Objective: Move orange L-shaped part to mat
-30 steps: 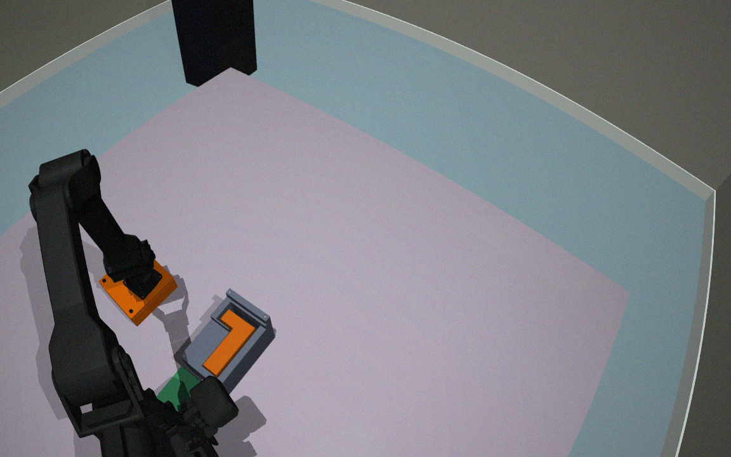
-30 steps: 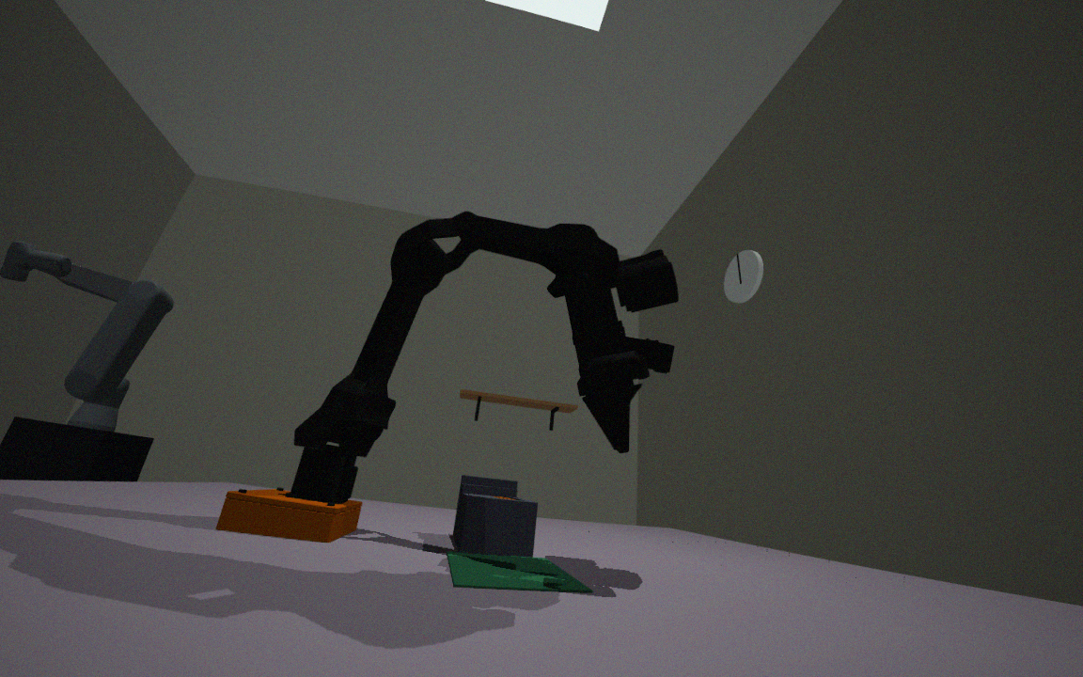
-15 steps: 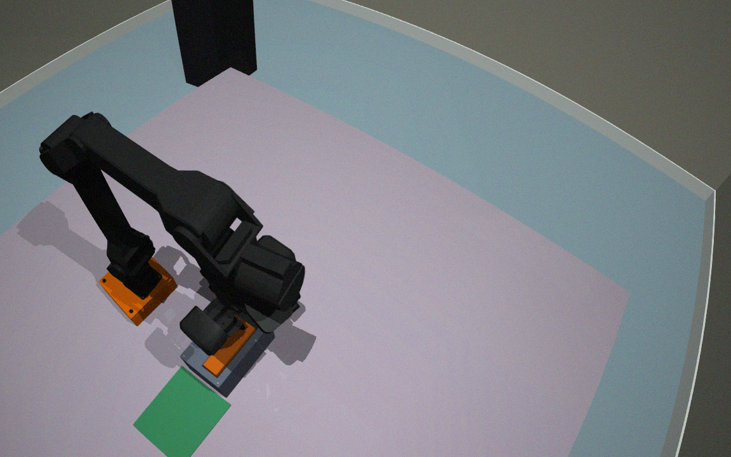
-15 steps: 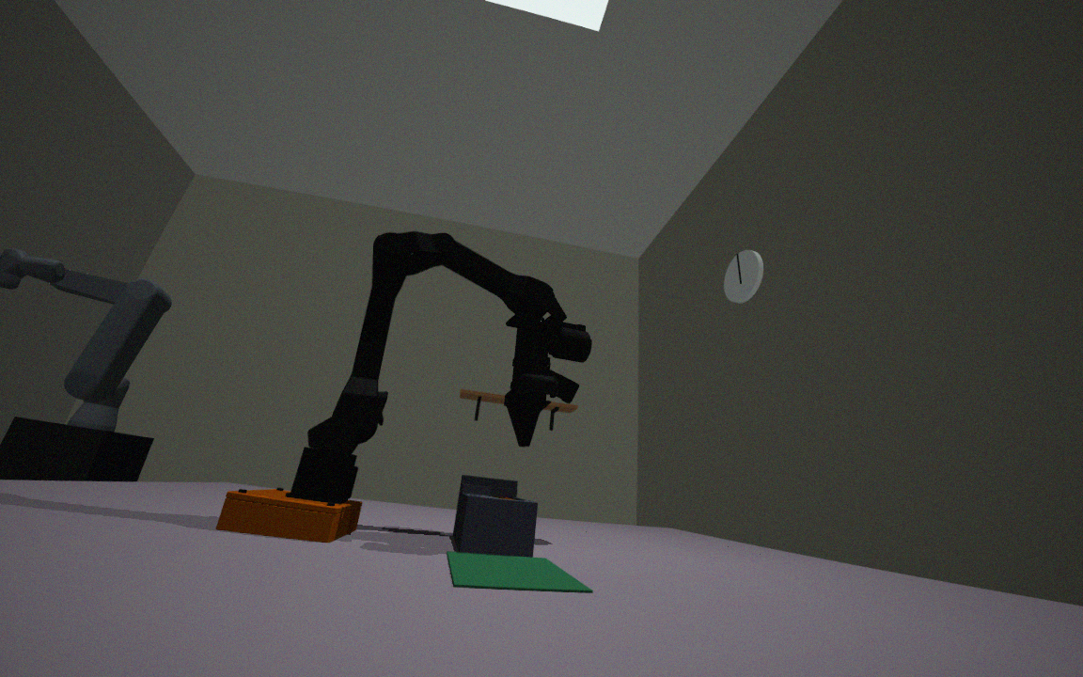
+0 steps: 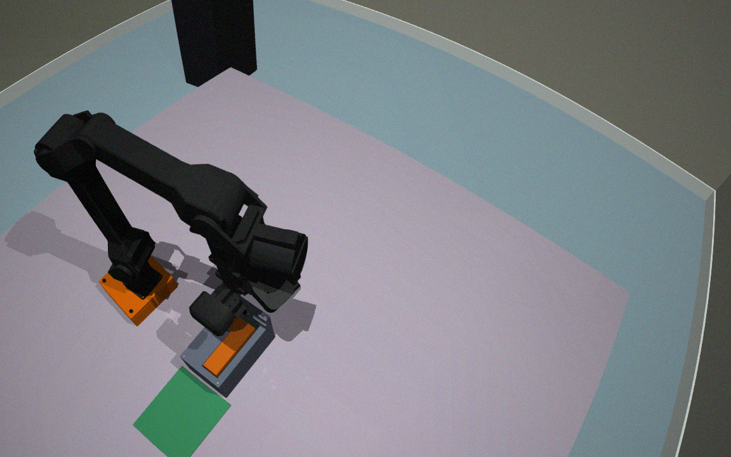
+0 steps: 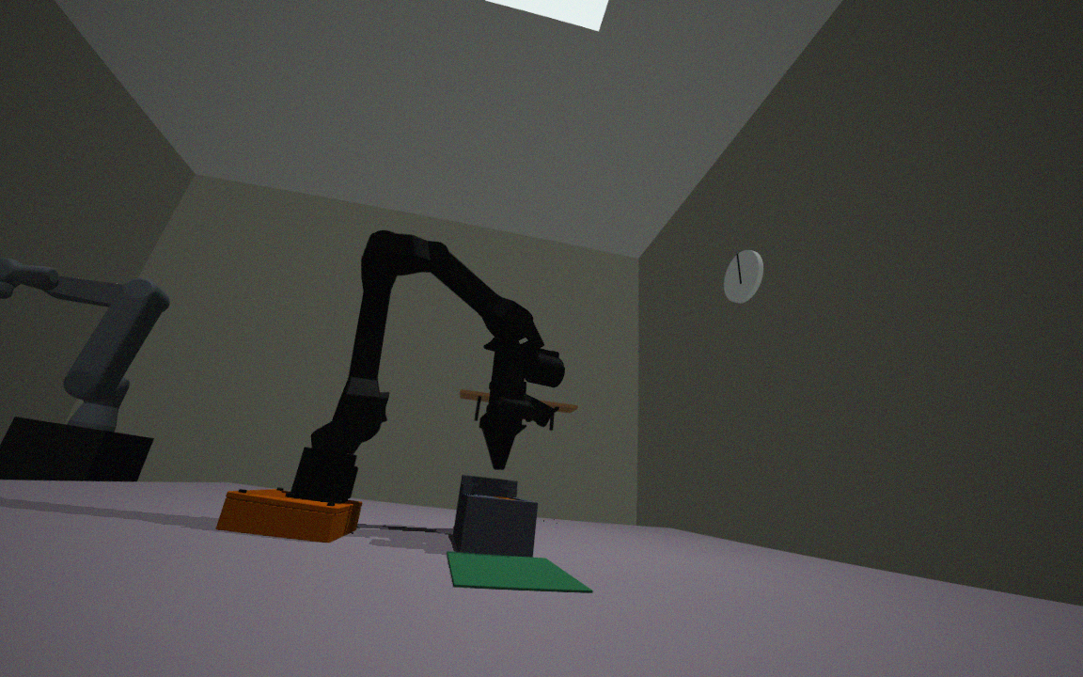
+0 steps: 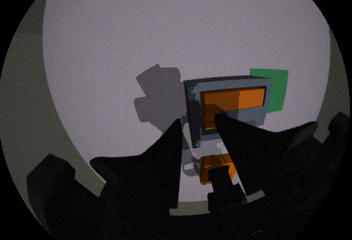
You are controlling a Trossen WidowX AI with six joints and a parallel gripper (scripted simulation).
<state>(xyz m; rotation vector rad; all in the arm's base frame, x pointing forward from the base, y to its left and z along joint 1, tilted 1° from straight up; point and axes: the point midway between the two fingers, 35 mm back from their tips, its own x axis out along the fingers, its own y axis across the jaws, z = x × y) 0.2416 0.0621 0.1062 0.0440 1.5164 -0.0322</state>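
Right now the orange L-shaped part is 20 mm behind my gripper tip, 60 mm to the right of it and 60 mm below it. The rest, counted from my gripper tip: green mat: 20 mm behind, 220 mm to the right, 120 mm below.
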